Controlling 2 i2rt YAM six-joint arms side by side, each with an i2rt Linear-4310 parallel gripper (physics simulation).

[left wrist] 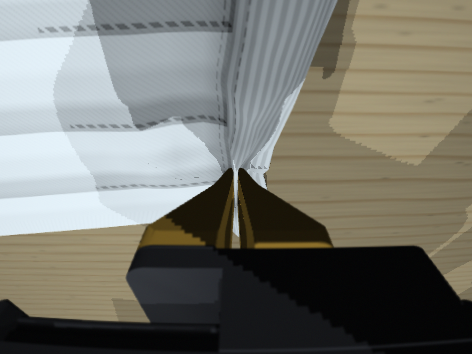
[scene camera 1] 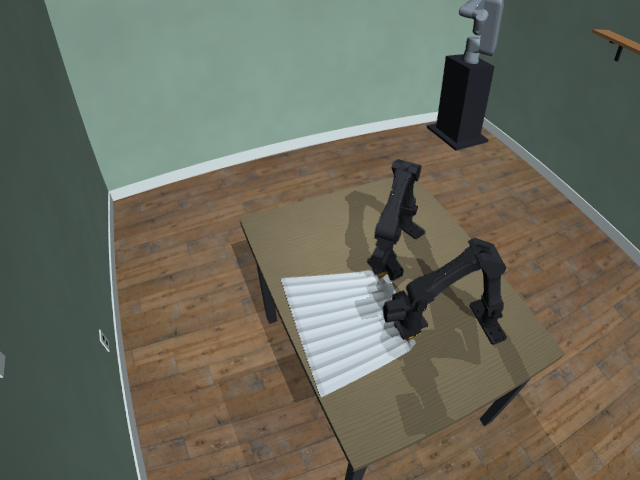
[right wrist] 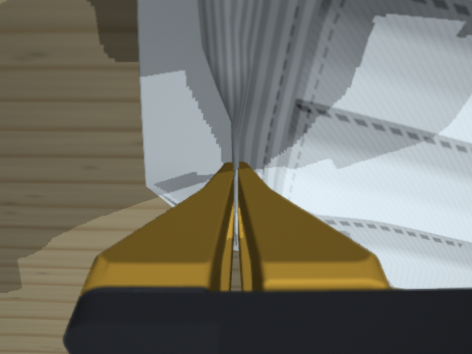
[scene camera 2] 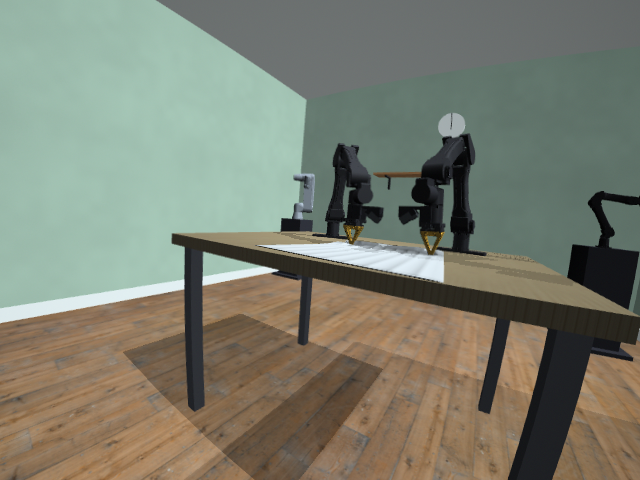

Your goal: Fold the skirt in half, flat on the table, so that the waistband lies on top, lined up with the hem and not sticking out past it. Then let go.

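The white pleated skirt (scene camera 1: 330,325) (scene camera 2: 382,258) (left wrist: 45,95) (right wrist: 400,190) lies spread on the table, its wide hem near the table edge at the left in scene camera 1 and its ribbed waistband under the grippers. My left gripper (scene camera 1: 412,338) (scene camera 2: 431,253) (left wrist: 235,177) is shut on the waistband near its lower end in scene camera 1; the cloth gathers into the fingertips. My right gripper (scene camera 1: 382,275) (scene camera 2: 353,242) (right wrist: 235,177) is shut on the waistband near its upper end, pinching up a thin fold. The arms hide part of the waistband in scene camera 1.
The wooden table (scene camera 1: 310,232) (scene camera 2: 227,237) carries both arms, which stand at the side across from the hem. The hem runs close along the table edge. A grey robot on a black pedestal (scene camera 1: 462,98) stands away from the table.
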